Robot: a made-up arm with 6 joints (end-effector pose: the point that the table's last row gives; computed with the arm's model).
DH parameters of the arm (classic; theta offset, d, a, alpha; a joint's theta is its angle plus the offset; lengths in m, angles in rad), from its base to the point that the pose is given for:
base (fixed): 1.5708 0.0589 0 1.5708
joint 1: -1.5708 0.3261 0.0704 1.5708
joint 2: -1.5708 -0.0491 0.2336 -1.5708
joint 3: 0 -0.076 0.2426 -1.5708
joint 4: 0 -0.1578 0.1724 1.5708
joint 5: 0 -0.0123 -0.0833 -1.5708
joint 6: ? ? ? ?
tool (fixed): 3.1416 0.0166 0 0
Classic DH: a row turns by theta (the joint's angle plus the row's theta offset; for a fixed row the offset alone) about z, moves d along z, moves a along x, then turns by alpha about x.
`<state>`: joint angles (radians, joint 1 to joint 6).
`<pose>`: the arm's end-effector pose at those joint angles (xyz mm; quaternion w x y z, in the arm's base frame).
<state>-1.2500 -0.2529 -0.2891 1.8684 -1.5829 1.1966</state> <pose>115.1 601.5 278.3 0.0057 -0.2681 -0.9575 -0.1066</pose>
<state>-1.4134 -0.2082 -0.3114 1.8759 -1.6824 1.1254</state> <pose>107.9 619.2 206.6 0.0527 0.2677 0.9600 0.0631</pose>
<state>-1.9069 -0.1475 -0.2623 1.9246 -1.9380 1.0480</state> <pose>123.2 626.6 -25.8 0.2121 0.2667 0.9376 -0.0698</pose>
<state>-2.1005 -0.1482 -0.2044 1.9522 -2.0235 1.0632</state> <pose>134.2 607.5 -116.7 0.2732 0.2562 0.9198 -0.1169</pose>
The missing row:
joint 6: 0 0.3841 -0.1126 -1.5708
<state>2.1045 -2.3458 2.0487 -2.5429 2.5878 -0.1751</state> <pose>773.9 -614.9 230.0 0.4688 0.5627 -0.0331 -0.6801</pose>
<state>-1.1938 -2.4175 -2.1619 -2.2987 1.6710 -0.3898</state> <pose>204.6 -413.0 -5.6 0.0918 0.2288 -0.0528 -0.9677</pose>
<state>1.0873 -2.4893 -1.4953 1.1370 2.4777 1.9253</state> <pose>148.7 57.8 -324.7 0.0735 -0.6375 0.7486 0.1665</pose>
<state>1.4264 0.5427 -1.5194 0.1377 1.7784 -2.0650</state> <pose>262.2 -65.9 74.8 0.2841 0.0626 -0.6927 -0.6600</pose>
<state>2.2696 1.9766 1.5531 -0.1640 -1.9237 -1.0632</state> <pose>401.9 -181.9 1049.8 0.1659 -0.0073 -0.5300 -0.8316</pose>
